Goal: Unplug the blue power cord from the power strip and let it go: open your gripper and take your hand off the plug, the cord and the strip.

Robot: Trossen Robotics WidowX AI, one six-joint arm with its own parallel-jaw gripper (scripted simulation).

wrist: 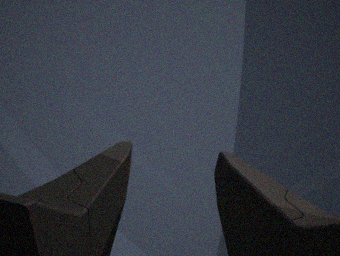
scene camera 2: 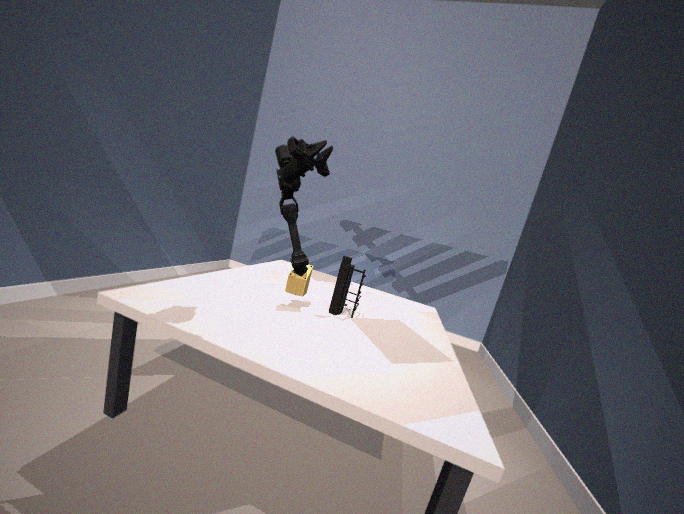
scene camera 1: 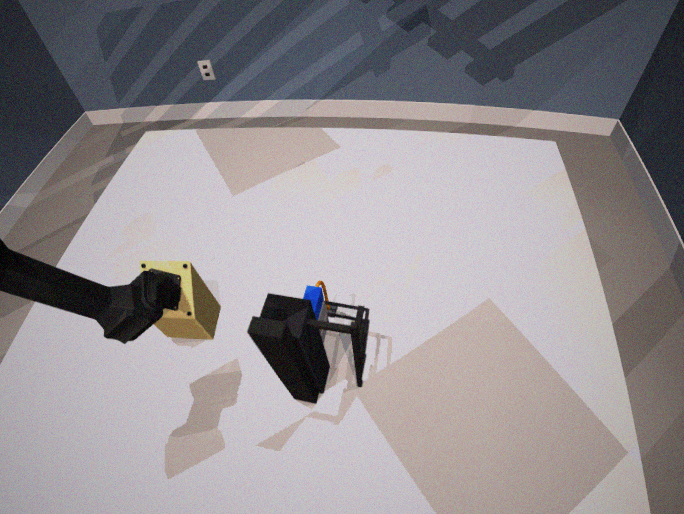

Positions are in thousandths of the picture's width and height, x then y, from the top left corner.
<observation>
The gripper shows in the wrist view (513,619) and in scene camera 2 (482,281); in scene camera 1 it is out of frame.
</observation>
